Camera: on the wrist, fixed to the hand. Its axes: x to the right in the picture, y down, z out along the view.
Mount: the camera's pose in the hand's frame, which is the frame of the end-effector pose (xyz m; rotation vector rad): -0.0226 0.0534 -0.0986 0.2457 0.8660 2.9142
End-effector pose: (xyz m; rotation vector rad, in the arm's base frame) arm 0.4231 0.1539 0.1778 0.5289 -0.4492 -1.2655
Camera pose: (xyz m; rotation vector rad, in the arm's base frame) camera 0.5168 0.1995 0.1306 0.0907 -0.1701 1.7782
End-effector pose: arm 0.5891 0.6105 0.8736 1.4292 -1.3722 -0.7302
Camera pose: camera 0.6552 0.6626 0.9511 -0.9709 -1.1831 1.6745
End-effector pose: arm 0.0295 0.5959 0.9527 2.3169 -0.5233 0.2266
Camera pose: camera -0.0149 0.6375 1.0496 0.4440 2.2674 -1.8774
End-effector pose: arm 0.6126 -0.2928 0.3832 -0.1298 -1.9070 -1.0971
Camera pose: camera 0.7158 -0.3258 0.4199 -1.3013 0.2420 1.0336
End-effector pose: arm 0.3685 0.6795 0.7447 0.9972 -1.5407 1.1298
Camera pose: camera 0.3444 0.7895 0.7246 1.8167 0.6628 -1.7200
